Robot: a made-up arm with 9 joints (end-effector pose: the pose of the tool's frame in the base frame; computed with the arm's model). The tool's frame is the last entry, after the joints.
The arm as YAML. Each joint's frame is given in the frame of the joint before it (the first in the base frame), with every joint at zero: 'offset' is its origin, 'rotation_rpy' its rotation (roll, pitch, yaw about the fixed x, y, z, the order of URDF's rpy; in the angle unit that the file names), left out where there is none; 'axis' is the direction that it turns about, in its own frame. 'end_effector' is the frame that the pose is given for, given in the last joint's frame.
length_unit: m
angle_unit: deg
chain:
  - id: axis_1
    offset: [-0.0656, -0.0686, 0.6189]
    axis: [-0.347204, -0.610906, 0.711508]
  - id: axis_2
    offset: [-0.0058, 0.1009, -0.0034]
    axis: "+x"
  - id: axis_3
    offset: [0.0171, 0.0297, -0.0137]
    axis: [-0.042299, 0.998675, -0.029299]
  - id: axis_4
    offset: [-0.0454, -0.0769, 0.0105]
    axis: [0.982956, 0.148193, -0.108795]
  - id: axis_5
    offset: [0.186, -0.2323, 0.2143]
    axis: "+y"
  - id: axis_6
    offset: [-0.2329, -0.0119, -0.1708]
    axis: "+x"
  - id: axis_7
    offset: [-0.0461, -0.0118, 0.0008]
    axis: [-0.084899, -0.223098, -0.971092]
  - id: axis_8
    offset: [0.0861, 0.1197, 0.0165]
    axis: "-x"
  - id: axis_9
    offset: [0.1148, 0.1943, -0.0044]
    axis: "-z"
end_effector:
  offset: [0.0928, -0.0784, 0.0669]
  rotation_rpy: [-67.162, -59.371, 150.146]
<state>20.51 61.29 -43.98 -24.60 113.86 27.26 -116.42 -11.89 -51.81</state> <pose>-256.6 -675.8 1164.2 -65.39 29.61 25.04</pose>
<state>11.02 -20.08 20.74 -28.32 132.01 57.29 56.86 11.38 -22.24</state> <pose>-45.7 -54.5 1102.1 -16.16 20.48 -25.39</pose>
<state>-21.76 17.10 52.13 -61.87 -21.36 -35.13 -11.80 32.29 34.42</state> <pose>23.3 -37.1 425.6 -0.73 -6.64 144.07</pose>
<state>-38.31 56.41 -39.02 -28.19 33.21 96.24 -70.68 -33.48 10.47</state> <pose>-565.7 -230.3 829.0 -23.43 115.34 8.71</pose>
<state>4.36 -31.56 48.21 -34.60 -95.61 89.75 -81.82 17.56 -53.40</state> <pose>-101.0 -443.3 791.5 -46.22 -23.24 -37.93</pose>
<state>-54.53 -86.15 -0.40 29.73 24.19 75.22 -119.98 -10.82 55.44</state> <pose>110.5 9.5 1261.0 95.64 -87.48 14.92</pose>
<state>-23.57 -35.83 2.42 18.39 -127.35 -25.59 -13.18 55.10 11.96</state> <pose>482.3 -140.2 832.3 -132.77 -39.52 73.37</pose>
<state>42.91 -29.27 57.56 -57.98 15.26 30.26 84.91 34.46 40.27</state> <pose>112.3 192.2 997.7 -133.54 -9.92 47.66</pose>
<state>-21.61 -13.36 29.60 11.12 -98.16 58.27 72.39 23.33 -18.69</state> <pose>283.2 -634.0 592.6 -0.52 -130.45 31.46</pose>
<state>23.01 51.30 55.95 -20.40 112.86 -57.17 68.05 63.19 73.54</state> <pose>296.7 -108.9 670.0 25.13 4.16 -156.02</pose>
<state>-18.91 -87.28 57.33 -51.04 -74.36 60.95 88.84 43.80 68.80</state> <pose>483.1 -215.7 667.6 -102.92 -5.19 57.38</pose>
